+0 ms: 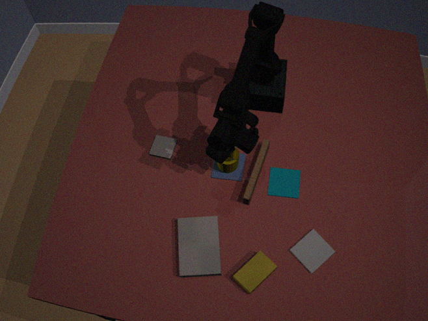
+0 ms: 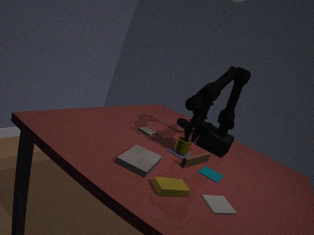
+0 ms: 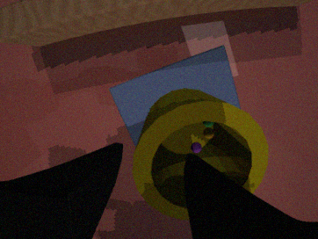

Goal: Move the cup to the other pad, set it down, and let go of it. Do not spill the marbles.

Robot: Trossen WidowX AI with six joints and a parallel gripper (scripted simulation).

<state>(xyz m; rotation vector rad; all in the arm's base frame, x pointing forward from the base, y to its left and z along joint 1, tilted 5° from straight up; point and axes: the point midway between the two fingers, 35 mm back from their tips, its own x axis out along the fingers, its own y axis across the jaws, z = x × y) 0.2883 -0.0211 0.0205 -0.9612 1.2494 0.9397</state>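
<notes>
My gripper tip is now 3 cm above the yellow cup, 2 cm short of it and 1 cm to the left of it. The rest, counted from my gripper tip: wooden bar 9 cm to the left, 5 cm below, 2 cm ahead; blue pad 7 cm below, 2 cm ahead, 1 cm to the right; teal pad 18 cm to the left, 7 cm below, 2 cm ahead.
</notes>
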